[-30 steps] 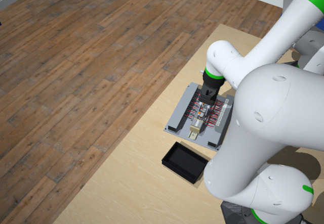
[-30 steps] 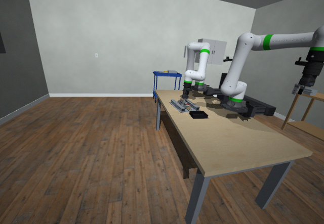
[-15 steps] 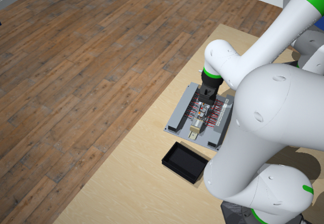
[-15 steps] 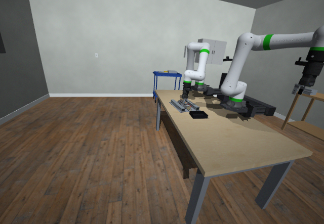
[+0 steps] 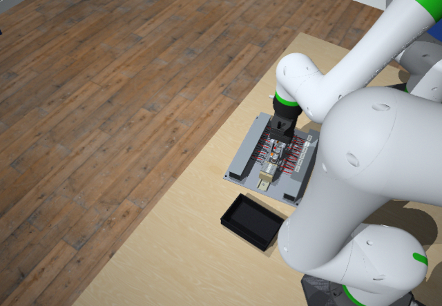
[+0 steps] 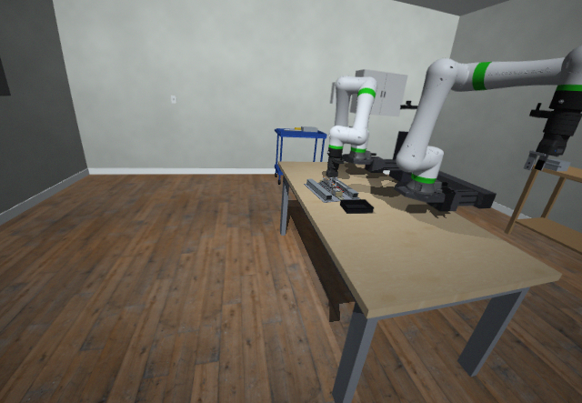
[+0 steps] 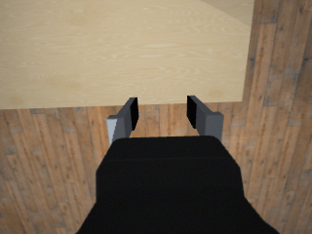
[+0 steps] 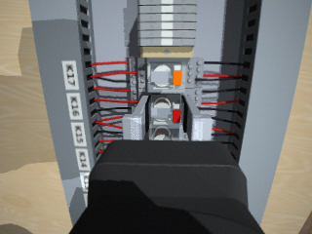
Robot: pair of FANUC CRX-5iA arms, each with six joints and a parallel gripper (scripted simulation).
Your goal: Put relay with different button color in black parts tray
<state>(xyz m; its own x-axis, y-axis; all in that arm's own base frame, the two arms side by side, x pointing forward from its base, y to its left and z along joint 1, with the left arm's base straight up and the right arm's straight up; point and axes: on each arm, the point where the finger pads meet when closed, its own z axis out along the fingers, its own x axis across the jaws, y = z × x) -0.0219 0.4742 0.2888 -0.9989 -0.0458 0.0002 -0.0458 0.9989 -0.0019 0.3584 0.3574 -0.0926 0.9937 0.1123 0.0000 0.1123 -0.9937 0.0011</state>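
Note:
Now: the red-button relay 10 mm below my right hand. Round my right hand: orange-button relay: 30 mm to the left, 10 mm below; then relay panel: 40 mm below, 10 mm to the right; then black parts tray: 260 mm to the left, 40 mm below, 40 mm behind.

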